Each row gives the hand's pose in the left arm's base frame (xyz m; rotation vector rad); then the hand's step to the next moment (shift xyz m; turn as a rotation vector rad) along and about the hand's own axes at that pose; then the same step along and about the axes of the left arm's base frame.
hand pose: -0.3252 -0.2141 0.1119 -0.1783 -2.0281 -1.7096
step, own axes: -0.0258 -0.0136 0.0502 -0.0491 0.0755 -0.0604
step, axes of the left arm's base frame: 0.0035 0.0503 -0.0287 0.0894 -0.0318 0.0525
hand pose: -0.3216 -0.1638 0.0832 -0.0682 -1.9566 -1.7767
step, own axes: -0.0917 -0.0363 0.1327 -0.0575 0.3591 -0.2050
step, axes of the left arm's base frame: 0.0249 0.1463 -0.0729 0.2443 -0.1237 0.3151
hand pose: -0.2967 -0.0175 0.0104 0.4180 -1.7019 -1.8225
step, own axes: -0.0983 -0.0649 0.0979 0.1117 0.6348 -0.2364
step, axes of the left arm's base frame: 0.0026 0.1373 -0.0678 0.1919 -0.2512 0.6094
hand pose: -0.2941 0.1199 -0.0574 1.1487 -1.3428 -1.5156
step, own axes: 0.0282 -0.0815 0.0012 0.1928 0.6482 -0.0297
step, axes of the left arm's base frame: -0.0084 -0.0163 -0.0843 -0.0292 -0.2734 0.6186
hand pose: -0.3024 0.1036 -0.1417 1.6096 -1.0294 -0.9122
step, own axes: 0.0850 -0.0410 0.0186 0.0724 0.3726 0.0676
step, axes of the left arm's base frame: 0.0214 -0.0786 -0.0511 -0.1079 -0.1495 0.3386
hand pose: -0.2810 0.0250 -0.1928 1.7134 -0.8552 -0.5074
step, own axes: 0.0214 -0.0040 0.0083 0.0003 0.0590 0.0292
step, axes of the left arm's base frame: 0.0091 -0.0209 -0.0045 -0.0374 -0.0270 0.0470
